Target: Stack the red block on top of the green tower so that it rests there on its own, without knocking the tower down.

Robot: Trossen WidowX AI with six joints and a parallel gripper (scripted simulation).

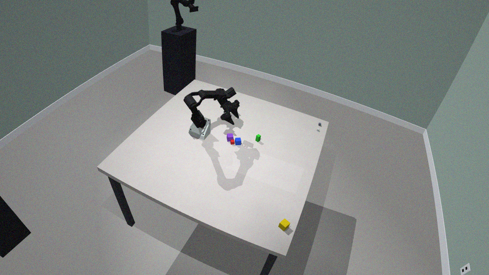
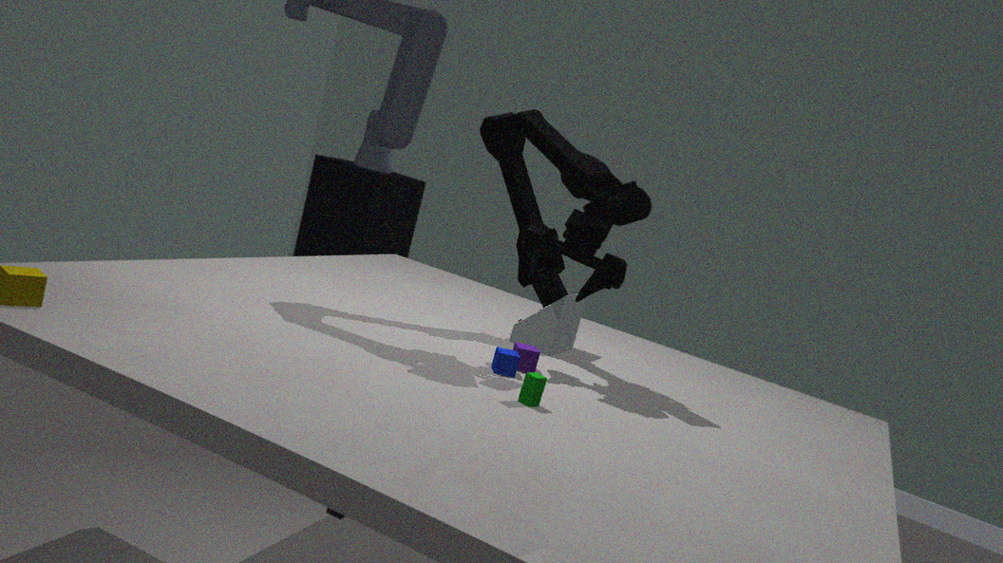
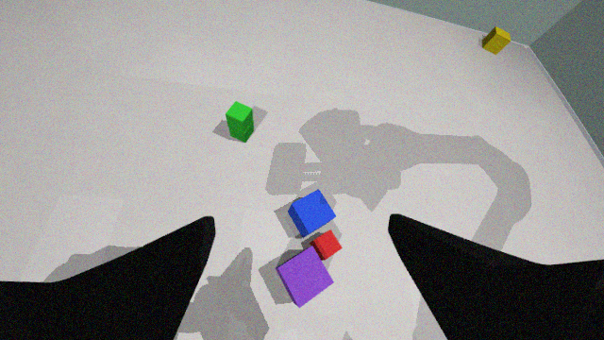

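Now: the red block 10 mm ahead of my gripper tip, 50 mm to the right of it and 140 mm below it. Round my gripper tip: blue cube (40 mm ahead, 30 mm to the right, 140 mm below).
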